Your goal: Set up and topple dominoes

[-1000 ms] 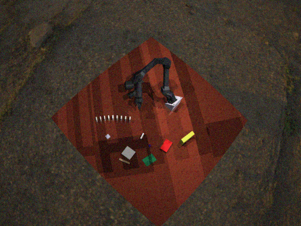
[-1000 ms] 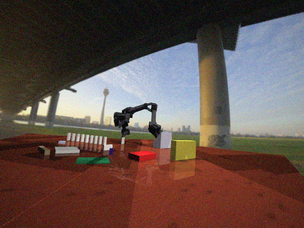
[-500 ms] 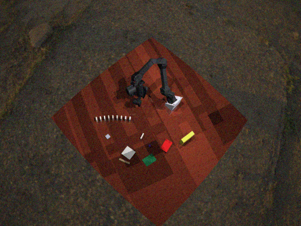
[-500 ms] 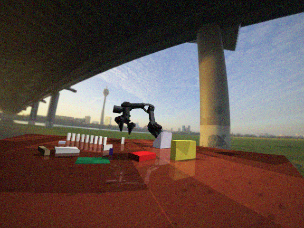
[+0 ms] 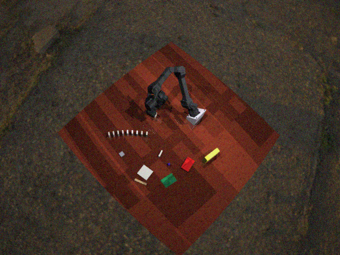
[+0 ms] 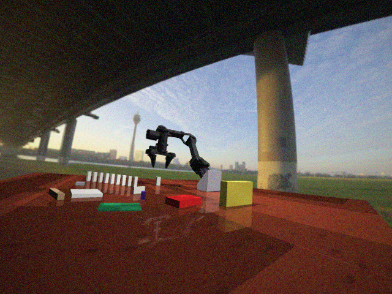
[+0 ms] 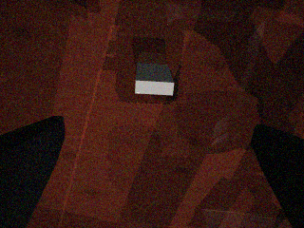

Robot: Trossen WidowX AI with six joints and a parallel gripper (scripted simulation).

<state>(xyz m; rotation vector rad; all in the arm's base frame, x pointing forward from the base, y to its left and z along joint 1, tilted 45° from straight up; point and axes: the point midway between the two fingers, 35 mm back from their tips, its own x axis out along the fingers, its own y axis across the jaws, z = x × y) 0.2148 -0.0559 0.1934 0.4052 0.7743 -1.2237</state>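
My gripper tip is now 150 mm short of the purple piece, 350 mm to the right of it and 90 mm above it. Also, from my gripper tip: white slab (320 mm ahead, 290 mm to the left, 100 mm below); red block (50 mm ahead, 430 mm to the left, 90 mm below); grey cube (370 mm ahead, 90 mm to the left, 100 mm below).
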